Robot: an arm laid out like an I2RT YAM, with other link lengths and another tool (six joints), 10 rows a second.
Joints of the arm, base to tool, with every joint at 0 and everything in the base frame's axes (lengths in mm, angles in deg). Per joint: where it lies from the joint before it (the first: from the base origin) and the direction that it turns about. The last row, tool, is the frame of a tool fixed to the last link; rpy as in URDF.
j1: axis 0 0 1 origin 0.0 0.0 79.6
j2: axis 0 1 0 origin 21.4 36.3 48.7
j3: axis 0 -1 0 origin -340.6 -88.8 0.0
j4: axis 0 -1 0 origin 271.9 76.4 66.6
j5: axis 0 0 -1 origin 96.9 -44.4 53.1
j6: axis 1 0 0 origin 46.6 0.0 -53.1
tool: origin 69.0 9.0 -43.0 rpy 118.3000 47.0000 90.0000
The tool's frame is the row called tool.
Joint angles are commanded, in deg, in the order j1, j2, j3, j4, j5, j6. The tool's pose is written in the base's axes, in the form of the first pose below.
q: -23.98, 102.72, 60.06, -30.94, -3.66, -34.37
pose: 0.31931 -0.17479 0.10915 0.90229 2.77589 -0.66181
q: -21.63, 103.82, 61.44, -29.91, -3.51, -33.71
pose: 0.33720 -0.16574 0.10939 0.86039 2.76080 -0.65444
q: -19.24, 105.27, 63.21, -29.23, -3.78, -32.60
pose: 0.35611 -0.15440 0.10899 0.82747 2.75246 -0.63315
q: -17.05, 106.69, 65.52, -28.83, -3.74, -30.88
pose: 0.37598 -0.14384 0.11116 0.81619 2.73605 -0.61511
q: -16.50, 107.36, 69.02, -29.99, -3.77, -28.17
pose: 0.39276 -0.14266 0.12338 0.86905 2.70511 -0.59285
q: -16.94, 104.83, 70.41, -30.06, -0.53, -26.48
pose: 0.39647 -0.15269 0.14863 0.93672 2.61153 -0.64740
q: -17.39, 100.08, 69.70, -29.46, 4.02, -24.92
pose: 0.38789 -0.16186 0.17921 1.00990 2.49074 -0.72216
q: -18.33, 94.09, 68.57, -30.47, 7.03, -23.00
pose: 0.36788 -0.16728 0.21232 1.09346 2.38668 -0.75818
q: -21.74, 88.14, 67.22, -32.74, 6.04, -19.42
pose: 0.33707 -0.17579 0.23788 1.23884 2.31339 -0.71244
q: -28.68, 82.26, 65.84, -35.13, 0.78, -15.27
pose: 0.29777 -0.19106 0.25917 1.43252 2.23475 -0.58967
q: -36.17, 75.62, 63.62, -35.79, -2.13, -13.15
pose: 0.25367 -0.20679 0.27997 1.58585 2.09839 -0.53622
